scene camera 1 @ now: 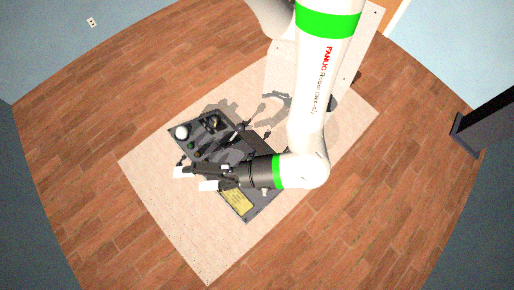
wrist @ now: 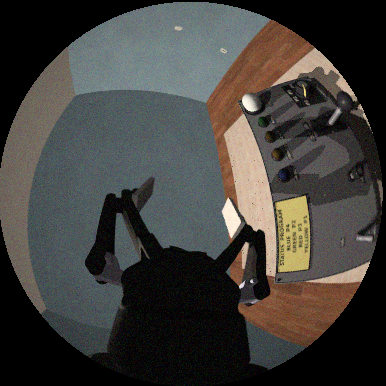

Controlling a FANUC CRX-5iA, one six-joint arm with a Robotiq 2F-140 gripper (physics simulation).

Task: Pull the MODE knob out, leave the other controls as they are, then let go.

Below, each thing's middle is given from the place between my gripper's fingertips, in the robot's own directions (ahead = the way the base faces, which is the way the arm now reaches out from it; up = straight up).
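Labels:
I find the grey control panel [scene camera 1: 199, 142] 240 mm below my hand, and it is also 160 mm behind my hand and 30 mm to the right of it.

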